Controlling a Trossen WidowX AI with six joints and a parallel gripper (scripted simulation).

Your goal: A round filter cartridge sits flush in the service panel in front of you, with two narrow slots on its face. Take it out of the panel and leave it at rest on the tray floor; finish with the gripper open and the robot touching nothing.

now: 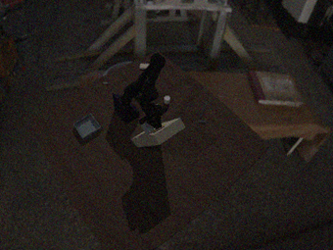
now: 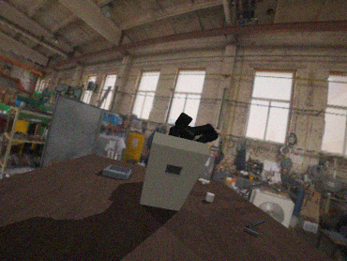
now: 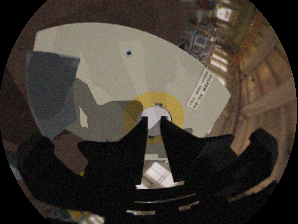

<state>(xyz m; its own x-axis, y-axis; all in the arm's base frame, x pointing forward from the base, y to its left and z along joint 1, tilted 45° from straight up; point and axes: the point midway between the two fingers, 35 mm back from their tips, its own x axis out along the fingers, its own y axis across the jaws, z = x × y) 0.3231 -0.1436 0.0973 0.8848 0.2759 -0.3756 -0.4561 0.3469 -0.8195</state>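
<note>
My gripper tip is now 1 cm short of the round cartridge and 1 cm above it. Round my gripper tip: blue-grey tray 46 cm behind, 24 cm to the right, 23 cm below; service panel 8 cm below, 4 cm behind.
</note>
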